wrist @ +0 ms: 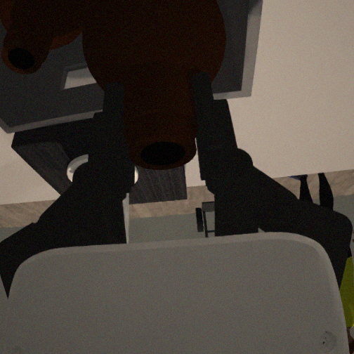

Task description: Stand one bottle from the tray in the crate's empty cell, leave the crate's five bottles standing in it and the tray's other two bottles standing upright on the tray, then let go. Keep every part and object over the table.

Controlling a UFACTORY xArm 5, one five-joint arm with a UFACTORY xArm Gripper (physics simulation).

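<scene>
A dark brown bottle (156, 40) hangs between my fingers, its round open mouth towards the camera and its wide body towards the top of the view. My gripper (160, 98) is shut on its neck. A second brown bottle (26, 42) shows in part at the upper left, apart from the held one. Behind both is a dark grey container with a pale rim (253, 50) and a light rectangular opening; it looks like the tray. The held bottle's base is out of view, so its height above the surface cannot be told. The crate's cells do not show clearly.
A dark wood-grained box (161, 185) stands below the container, near the edge of the pale table (300, 100). A white round object (77, 164) is partly hidden behind the left finger. Past the table edge lies grey floor (167, 225), with dark shapes at the right.
</scene>
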